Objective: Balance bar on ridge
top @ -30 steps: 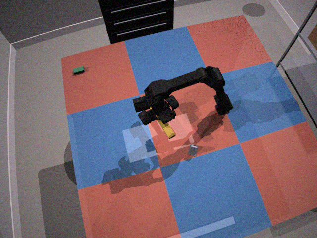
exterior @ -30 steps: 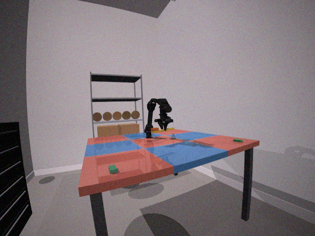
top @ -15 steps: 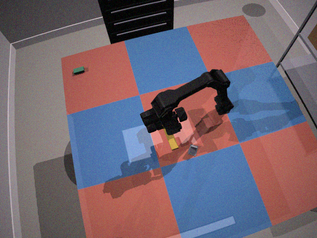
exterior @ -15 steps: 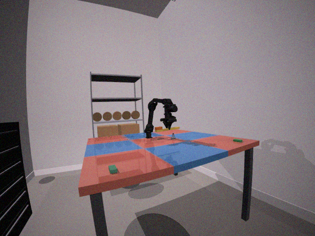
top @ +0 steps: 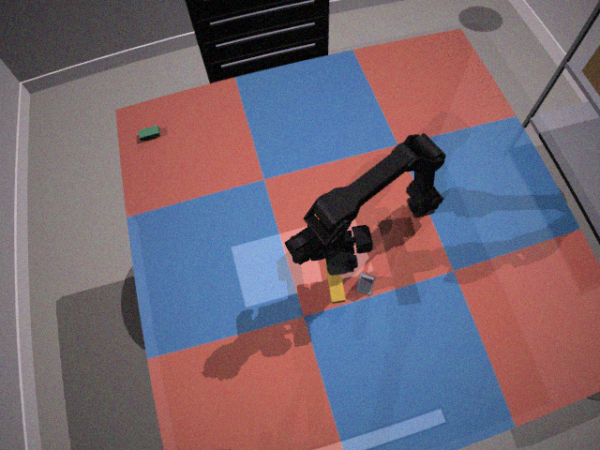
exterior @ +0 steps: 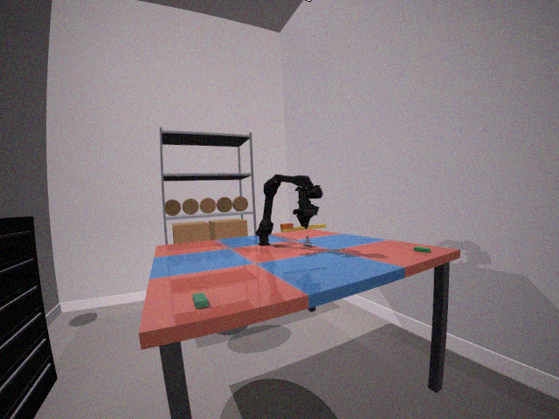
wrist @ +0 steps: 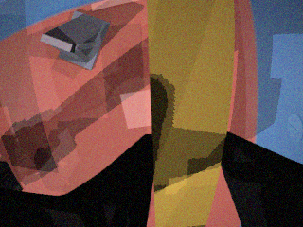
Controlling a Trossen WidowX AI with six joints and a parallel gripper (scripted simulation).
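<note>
My gripper tip is now 9 cm above the grey wedge, 8 cm past it and 6 cm to the right of it. Also, from my gripper tip: green block: 61 cm to the right, 42 cm ahead, 11 cm below.
</note>
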